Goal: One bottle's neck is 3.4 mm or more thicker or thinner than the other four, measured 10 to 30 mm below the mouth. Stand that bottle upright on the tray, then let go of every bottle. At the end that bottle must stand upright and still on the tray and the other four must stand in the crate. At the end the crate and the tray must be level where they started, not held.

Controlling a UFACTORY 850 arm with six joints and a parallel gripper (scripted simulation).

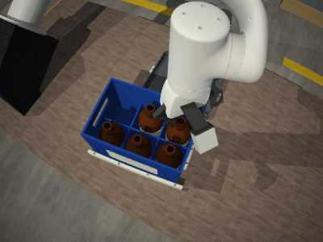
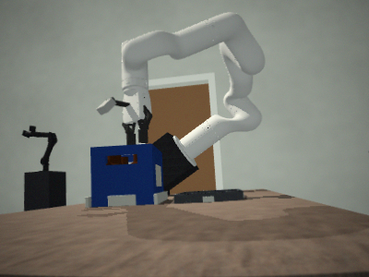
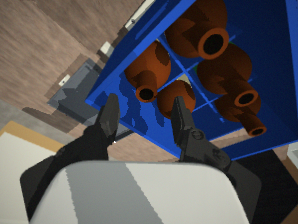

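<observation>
Now: hand 80 mm past the blue crate, 50 mm to the left of it and 120 mm above it. Also, from my hand: dark grey tray 80 mm behind, 210 mm to the left, 190 mm below.
</observation>
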